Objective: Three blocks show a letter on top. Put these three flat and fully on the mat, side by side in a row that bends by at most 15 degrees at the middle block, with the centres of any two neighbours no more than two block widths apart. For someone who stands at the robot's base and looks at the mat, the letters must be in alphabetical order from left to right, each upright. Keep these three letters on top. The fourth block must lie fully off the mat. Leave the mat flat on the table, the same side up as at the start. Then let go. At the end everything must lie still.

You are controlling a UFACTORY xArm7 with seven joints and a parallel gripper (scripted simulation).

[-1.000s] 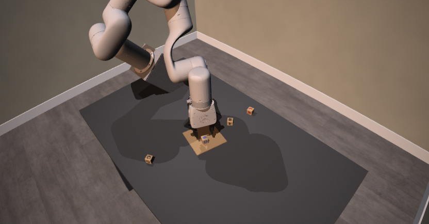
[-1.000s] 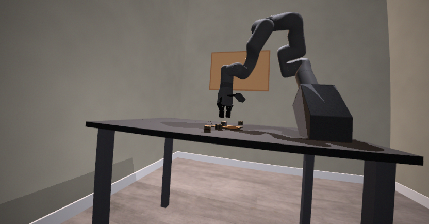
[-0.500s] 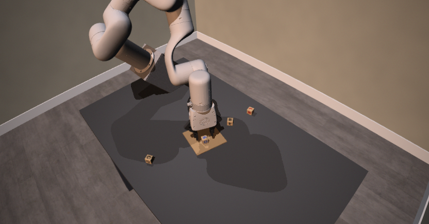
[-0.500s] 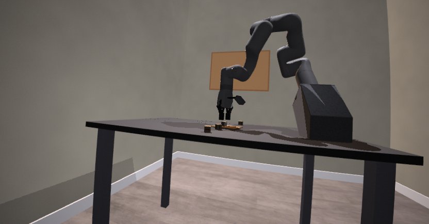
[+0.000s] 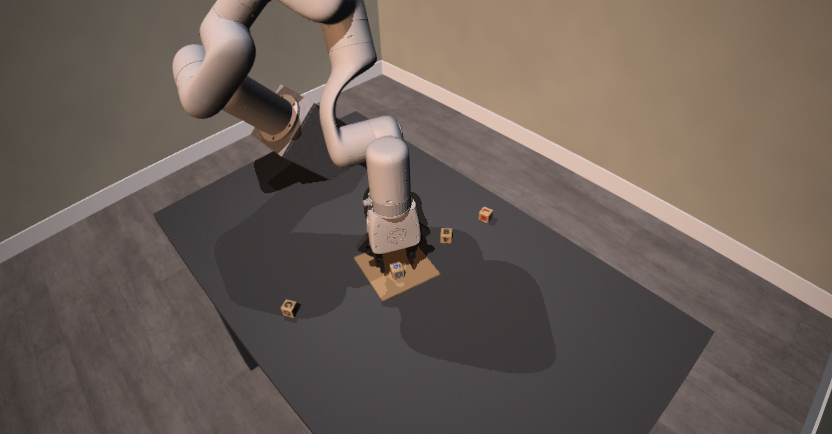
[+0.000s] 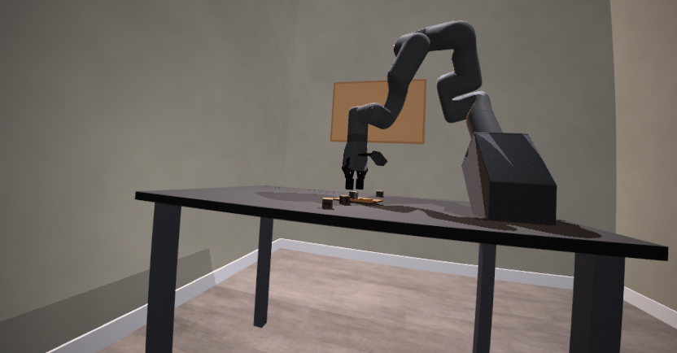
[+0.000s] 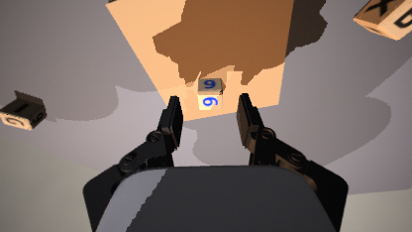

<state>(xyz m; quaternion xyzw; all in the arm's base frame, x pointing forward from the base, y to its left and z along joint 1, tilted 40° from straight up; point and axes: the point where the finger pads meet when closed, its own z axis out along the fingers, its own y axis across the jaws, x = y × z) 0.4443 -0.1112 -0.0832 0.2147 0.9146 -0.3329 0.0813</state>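
Right now the tan mat is 20 mm behind my hand, 20 mm to the left of it and 50 mm below it.
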